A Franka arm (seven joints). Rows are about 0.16 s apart.
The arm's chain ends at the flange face. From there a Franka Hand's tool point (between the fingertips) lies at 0.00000 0.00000 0.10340 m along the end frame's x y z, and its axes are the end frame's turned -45 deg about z.
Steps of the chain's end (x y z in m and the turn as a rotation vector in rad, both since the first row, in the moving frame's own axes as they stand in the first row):
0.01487 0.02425 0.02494 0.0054 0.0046 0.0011
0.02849 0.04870 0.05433 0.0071 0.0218 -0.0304
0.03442 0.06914 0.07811 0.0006 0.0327 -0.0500
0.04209 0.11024 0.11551 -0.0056 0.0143 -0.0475
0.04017 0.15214 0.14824 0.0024 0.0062 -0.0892
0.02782 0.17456 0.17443 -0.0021 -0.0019 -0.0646
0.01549 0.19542 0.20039 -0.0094 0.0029 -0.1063
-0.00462 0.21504 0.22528 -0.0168 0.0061 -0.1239
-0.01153 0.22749 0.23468 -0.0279 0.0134 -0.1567
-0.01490 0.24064 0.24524 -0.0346 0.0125 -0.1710
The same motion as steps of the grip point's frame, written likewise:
-0.00590 0.02760 0.02494 0.0006 0.0071 0.0011
-0.01216 0.05562 0.05430 -0.0104 0.0204 -0.0304
-0.02206 0.07551 0.07805 -0.0227 0.0235 -0.0500
-0.04752 0.10915 0.11550 -0.0141 0.0062 -0.0475
-0.07853 0.13623 0.14824 -0.0027 0.0061 -0.0892
-0.10405 0.14313 0.17443 -0.0001 -0.0028 -0.0646
-0.12766 0.15006 0.20039 -0.0087 -0.0046 -0.1063
-0.15600 0.15051 0.22526 -0.0162 -0.0076 -0.1239
-0.16983 0.15580 0.23463 -0.0292 -0.0103 -0.1567
-0.18201 0.16319 0.24517 -0.0333 -0.0156 -0.1710

